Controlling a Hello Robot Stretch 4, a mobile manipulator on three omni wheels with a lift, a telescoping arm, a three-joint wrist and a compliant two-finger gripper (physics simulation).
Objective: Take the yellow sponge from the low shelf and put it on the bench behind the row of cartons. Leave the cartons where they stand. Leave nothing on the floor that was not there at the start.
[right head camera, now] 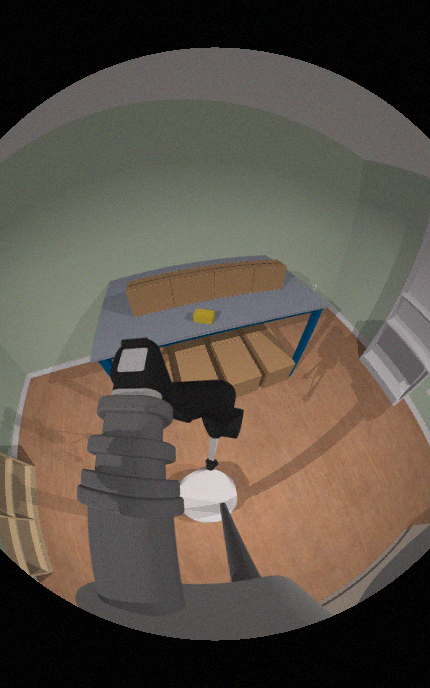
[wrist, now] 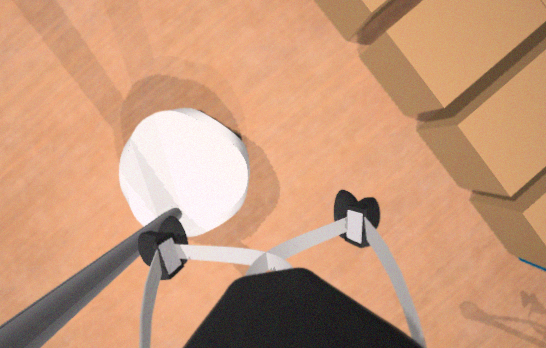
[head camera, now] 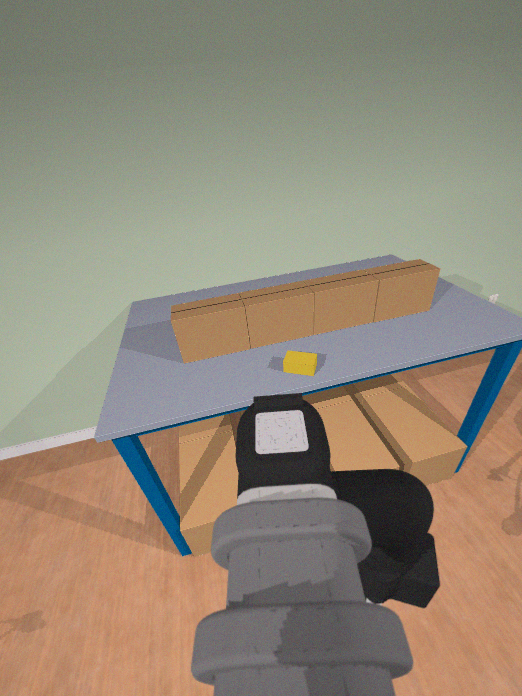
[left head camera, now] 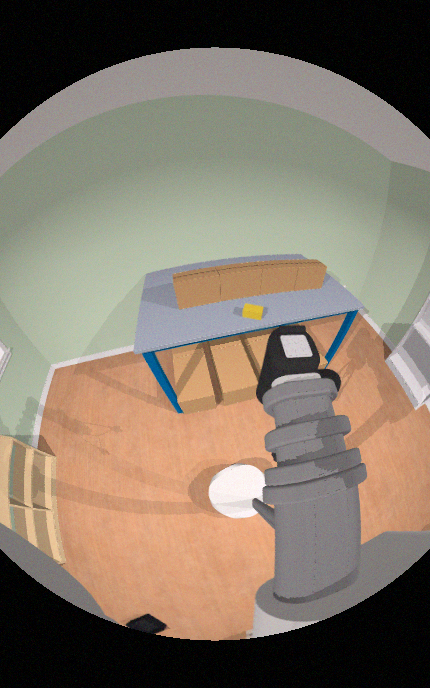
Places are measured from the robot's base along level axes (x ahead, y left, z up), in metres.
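Where they show: gripper, fingertip midpoint: (right head camera: 216, 443) (wrist: 260, 222); robot's base, origin of the base link: (right head camera: 207, 494) (wrist: 193, 170) (left head camera: 237, 489).
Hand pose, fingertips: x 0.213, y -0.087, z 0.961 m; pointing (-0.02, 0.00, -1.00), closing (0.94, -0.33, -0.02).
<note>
Each offset is from my fingertips to the top centre of the thing. "*": to the spot under its first point. Level surfaces: height alone.
The yellow sponge @[dx +0.652, dy +0.003, dz -0.030 m] (head camera: 300, 363) (left head camera: 252, 311) (right head camera: 203, 316) lies on the bench @[dz -0.075 m] (head camera: 151, 393) (left head camera: 157, 329) (right head camera: 114, 337), on the near side of the row of cartons, close to the bench's front edge. The row of cartons @[dx +0.874, dy +0.062, dz +0.105 m] (head camera: 280, 320) (left head camera: 240, 284) (right head camera: 193, 290) stands upright along the bench, with a strip of bench top behind it. My gripper (wrist: 260, 222) is open in the wrist view, its two fingertips wide apart with floor between them. It hangs over the floor in front of the bench, apart from the sponge. The low shelf cannot be made out for certain.
Several brown boxes @[* dx +0.870, dy -0.319, dz -0.719 m] (head camera: 359, 432) @[* dx +0.705, dy +0.118, dz -0.719 m] (left head camera: 230, 372) (right head camera: 235, 360) (wrist: 465, 50) lie under the bench. A white round object (left head camera: 237, 491) (right head camera: 207, 496) (wrist: 185, 170) stands on the floor near the gripper. A wooden shelf unit (left head camera: 50, 482) is at the left; white shelving (right head camera: 385, 372) is at the right.
</note>
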